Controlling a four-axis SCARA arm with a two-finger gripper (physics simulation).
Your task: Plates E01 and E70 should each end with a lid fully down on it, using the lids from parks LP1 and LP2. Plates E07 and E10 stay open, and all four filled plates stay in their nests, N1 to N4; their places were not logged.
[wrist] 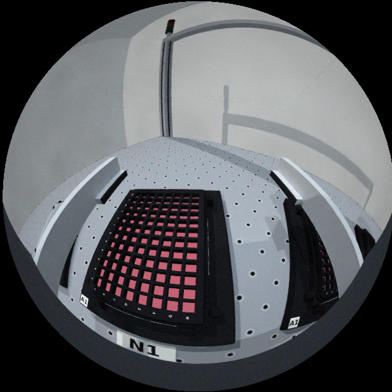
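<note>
My gripper (pixel 198 160) is open and empty, with one finger at the left and one at the right of the wrist view. Beyond and below the gap between them, a black plate with pink-filled wells (pixel 150 250) sits in the nest marked N1 (pixel 222 300). No lid shows on it, and its plate code cannot be read from here. A second dark plate with pink wells (pixel 326 265) sits in another nest (pixel 297 280) at the right, partly hidden by the right finger. Lids and lid parks cannot be made out.
The N1 label (pixel 145 347) is in front of the nest. A dark edge (pixel 69 267) shows behind the left finger, and another dark object (pixel 365 237) is at the far right. A grey post with a signal light (pixel 170 26) stands at the back of the perforated table (pixel 252 273).
</note>
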